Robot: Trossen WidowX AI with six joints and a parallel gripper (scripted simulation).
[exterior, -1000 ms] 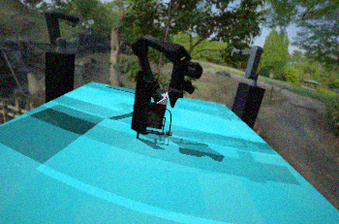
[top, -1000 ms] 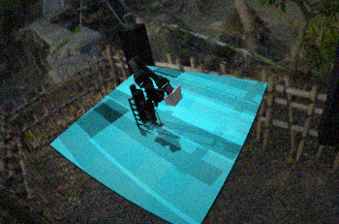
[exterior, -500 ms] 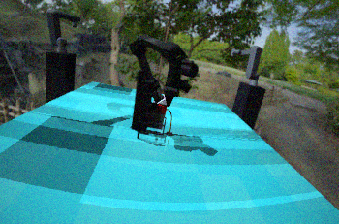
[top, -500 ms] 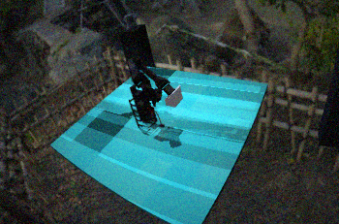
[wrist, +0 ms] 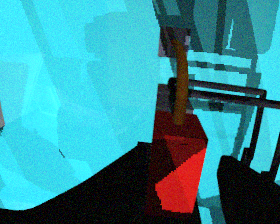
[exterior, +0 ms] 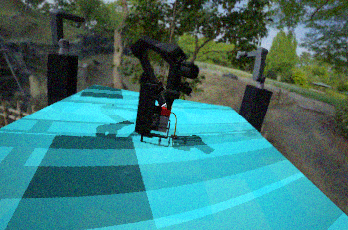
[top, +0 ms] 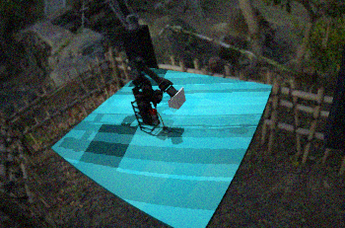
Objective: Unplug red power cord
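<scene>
Right now my gripper tip is 3 cm to the left of the red plug and 1 cm above it. Round my gripper tip: grey square (1 cm ahead, 5 cm to the left, 14 cm below).
</scene>
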